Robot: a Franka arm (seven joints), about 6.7 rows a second.
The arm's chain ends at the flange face. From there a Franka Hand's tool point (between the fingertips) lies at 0.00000 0.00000 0.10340 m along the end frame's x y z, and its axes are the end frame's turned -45 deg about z.
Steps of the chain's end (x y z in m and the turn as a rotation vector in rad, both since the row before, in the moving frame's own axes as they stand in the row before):
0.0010 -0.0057 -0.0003 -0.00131 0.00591 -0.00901
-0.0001 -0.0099 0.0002 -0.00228 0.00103 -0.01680
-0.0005 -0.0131 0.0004 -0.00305 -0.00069 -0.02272
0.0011 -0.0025 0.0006 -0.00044 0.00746 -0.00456
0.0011 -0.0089 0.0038 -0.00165 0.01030 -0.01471
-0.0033 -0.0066 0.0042 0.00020 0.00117 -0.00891
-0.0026 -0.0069 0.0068 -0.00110 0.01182 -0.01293
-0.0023 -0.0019 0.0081 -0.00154 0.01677 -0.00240
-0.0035 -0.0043 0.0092 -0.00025 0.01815 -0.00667
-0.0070 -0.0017 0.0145 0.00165 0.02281 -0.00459
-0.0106 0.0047 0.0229 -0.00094 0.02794 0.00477
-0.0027 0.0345 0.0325 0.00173 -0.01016 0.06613
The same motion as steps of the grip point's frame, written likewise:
0.0051 -0.0028 -0.0003 -0.00511 0.00325 -0.00901
0.0068 -0.0068 0.0002 -0.00234 -0.00088 -0.01680
0.0086 -0.0094 0.0004 -0.00167 -0.00264 -0.02272
0.0031 -0.0004 0.0006 -0.00559 0.00496 -0.00456
0.0077 -0.0046 0.0038 -0.00845 0.00612 -0.01471
0.0024 -0.0069 0.0042 -0.00069 0.00097 -0.00891
0.0038 -0.0058 0.0068 -0.00914 0.00758 -0.01293
0.0008 -0.0016 0.0081 -0.01295 0.01077 -0.00240
0.0019 -0.0042 0.0092 -0.01301 0.01266 -0.00667
-0.0020 -0.0046 0.0145 -0.01496 0.01730 -0.00459
-0.0088 -0.0021 0.0229 -0.02042 0.01909 0.00477
-0.0269 0.0216 0.0325 0.00841 -0.00596 0.06613

